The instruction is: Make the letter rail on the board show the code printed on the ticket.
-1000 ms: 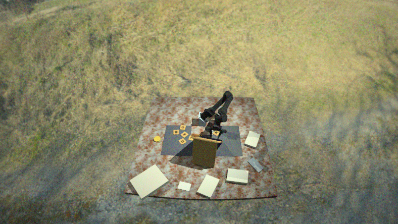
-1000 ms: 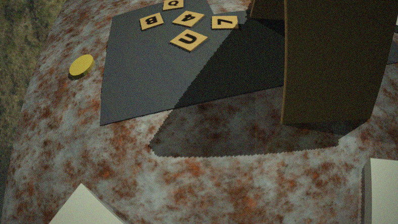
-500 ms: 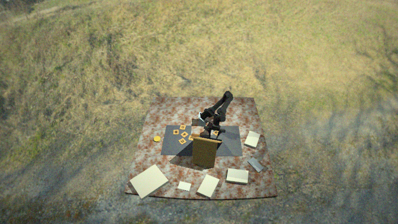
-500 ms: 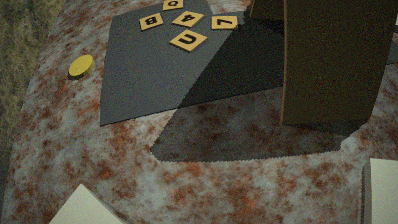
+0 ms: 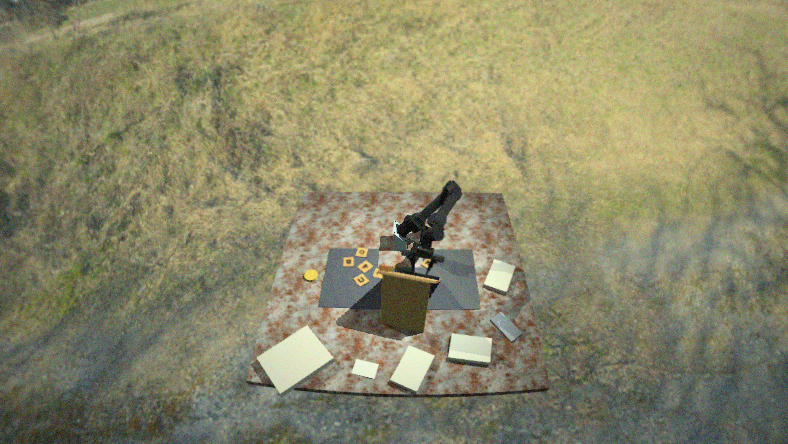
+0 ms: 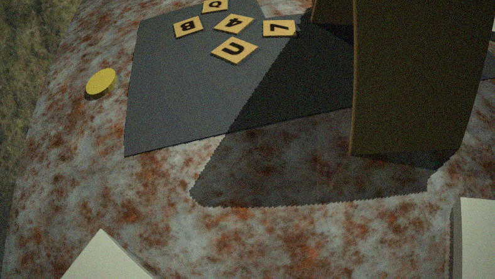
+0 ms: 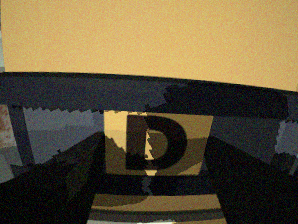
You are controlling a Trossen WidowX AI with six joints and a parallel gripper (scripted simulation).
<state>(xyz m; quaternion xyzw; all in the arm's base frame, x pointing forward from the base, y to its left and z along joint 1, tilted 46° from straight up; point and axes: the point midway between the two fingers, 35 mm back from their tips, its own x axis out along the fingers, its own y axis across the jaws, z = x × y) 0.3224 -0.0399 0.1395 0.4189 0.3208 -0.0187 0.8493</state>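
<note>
My gripper tip is now 9 cm above the white ticket, 6 cm past it and 4 cm to the right of it. Also, from my gripper tip: grey mat: 16 cm below, 16 cm behind, 8 cm to the right; then grey block: 39 cm to the left, 21 cm ahead, 16 cm below; then tan letter tile: right at my gripper tip.
</note>
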